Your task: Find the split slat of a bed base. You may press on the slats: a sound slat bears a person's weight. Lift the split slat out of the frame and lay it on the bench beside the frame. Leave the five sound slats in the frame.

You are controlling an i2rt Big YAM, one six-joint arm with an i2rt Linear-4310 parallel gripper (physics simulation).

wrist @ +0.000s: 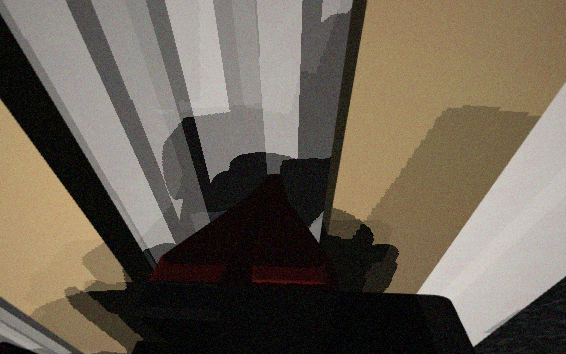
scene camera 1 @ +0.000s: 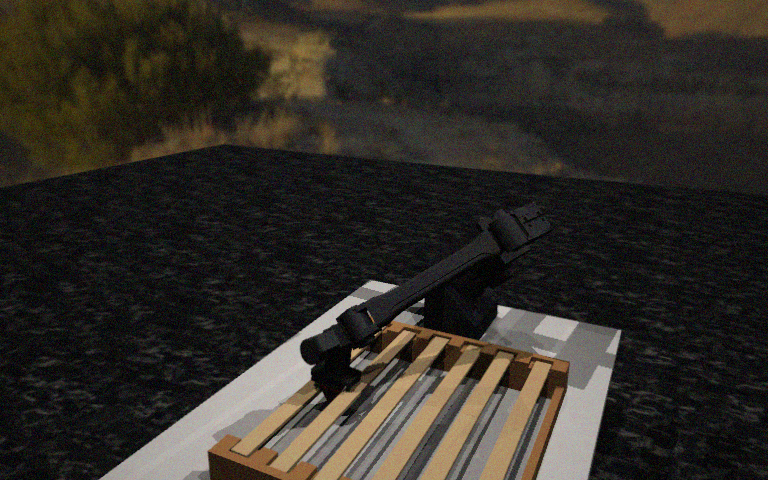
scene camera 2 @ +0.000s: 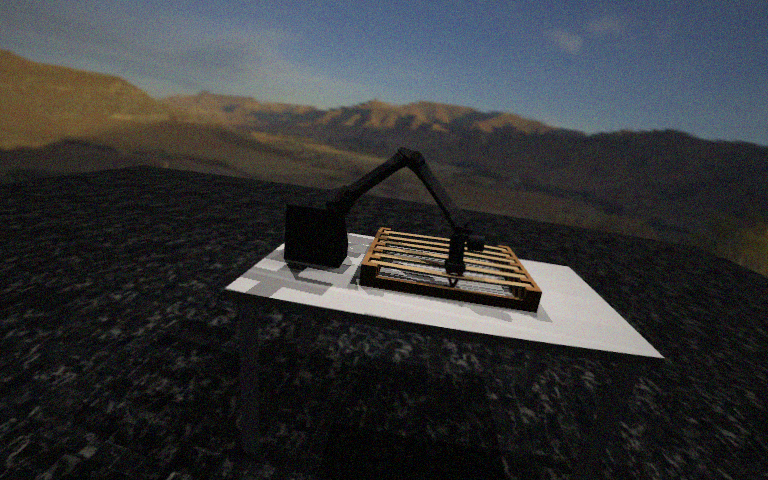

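Note:
The bed base frame (scene camera 1: pixel 237 461) (scene camera 2: pixel 481 301) holds pale wooden slats side by side. My gripper (scene camera 1: pixel 330 397) (scene camera 2: pixel 453 283) (wrist: pixel 276 182) is shut, with nothing between its dark red fingers. The fingers point down into the gap between the outermost slat (scene camera 1: pixel 271 423) (scene camera 2: pixel 498 279) (wrist: pixel 425 80) and its neighbour (scene camera 1: pixel 311 434) (wrist: pixel 45 200). In scene view 2 the tips show below the outermost slat's level. The tips lie beside that slat's inner edge in the wrist view. No crack shows on the visible slat surfaces. Parts of both slats are hidden by the gripper and its shadow.
The white bench (scene camera 1: pixel 169 421) (scene camera 2: pixel 589 322) (wrist: pixel 500 200) extends past the frame on both long sides and beyond the end away from the arm. The black arm base (scene camera 1: pixel 458 311) (scene camera 2: pixel 315 234) stands at the frame's other end. The arm's forearm (scene camera 1: pixel 436 277) (scene camera 2: pixel 436 189) reaches over the slats.

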